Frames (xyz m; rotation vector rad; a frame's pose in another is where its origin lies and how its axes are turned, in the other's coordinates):
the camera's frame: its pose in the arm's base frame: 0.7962 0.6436 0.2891 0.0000 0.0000 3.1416
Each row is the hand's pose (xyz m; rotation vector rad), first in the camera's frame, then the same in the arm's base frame.
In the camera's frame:
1: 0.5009 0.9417 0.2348 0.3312 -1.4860 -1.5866
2: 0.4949 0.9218 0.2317 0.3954 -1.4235 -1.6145
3: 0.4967 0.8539 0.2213 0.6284 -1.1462 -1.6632
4: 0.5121 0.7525 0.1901 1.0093 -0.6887 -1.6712
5: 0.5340 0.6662 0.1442 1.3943 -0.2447 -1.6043
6: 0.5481 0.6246 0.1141 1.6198 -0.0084 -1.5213
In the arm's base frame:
1: 0.2953 -0.2981 0.5239 1.3718 0.3057 1.0345
2: 0.3013 -0.2782 0.5208 1.3102 0.3639 1.0399
3: 0.2995 -0.2103 0.5104 1.0577 0.5799 1.0999
4: 0.2841 -0.1089 0.4792 0.6387 0.9360 1.1396
5: 0.2622 -0.0226 0.4333 0.2272 1.2946 1.0879
6: 0.2481 0.0190 0.4032 0.0078 1.5060 1.0229

